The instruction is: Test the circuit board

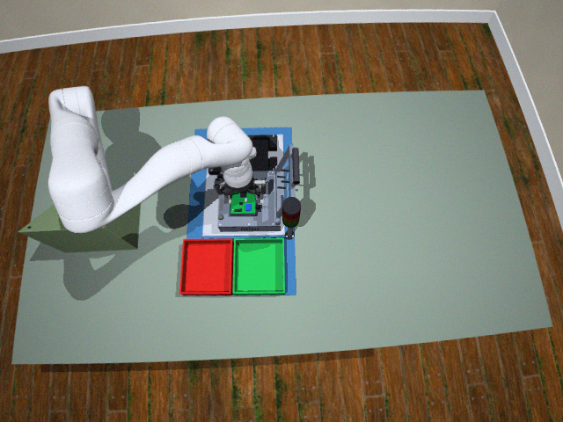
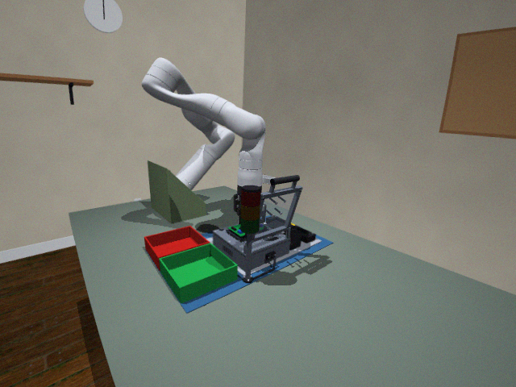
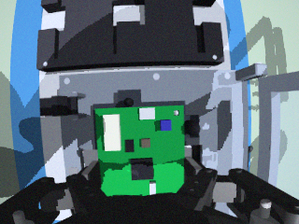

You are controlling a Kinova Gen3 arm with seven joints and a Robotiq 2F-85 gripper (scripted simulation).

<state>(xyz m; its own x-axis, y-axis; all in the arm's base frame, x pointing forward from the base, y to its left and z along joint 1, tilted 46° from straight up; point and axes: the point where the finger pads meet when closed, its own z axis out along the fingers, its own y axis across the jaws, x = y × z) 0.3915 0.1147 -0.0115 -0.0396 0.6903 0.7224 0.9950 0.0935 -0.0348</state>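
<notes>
Now: the green circuit board right at my hand. The rest, counted from my hand: nest (10 mm to the left, 10 mm below); black latch hook (60 mm behind, 60 mm to the left, 10 mm above); clear lid (120 mm ahead, 100 mm above).
</notes>
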